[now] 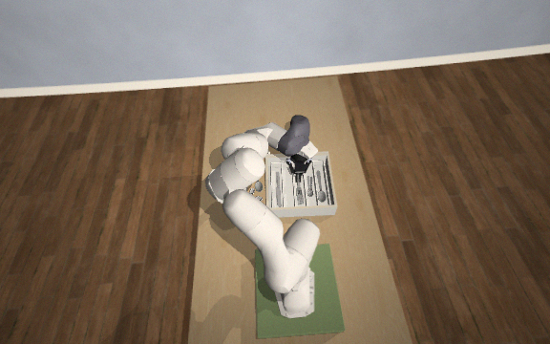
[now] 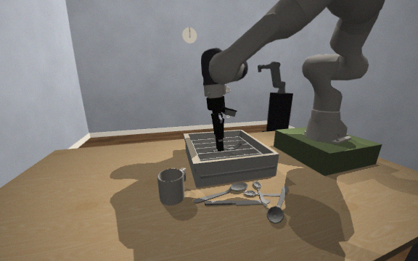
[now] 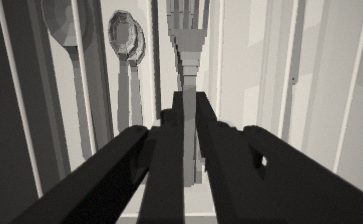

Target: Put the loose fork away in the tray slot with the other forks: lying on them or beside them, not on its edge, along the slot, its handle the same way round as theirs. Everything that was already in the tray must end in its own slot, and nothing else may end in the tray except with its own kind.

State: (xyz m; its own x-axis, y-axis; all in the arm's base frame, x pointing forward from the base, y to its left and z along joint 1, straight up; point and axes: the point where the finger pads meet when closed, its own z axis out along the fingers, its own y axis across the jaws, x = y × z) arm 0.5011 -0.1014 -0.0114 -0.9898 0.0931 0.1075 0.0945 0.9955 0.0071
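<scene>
Right now the cutlery tray is 5 cm below my hand and 3 cm behind it. From my hand the other things lie so: white mug 24 cm ahead, 19 cm to the left, 5 cm below.
</scene>
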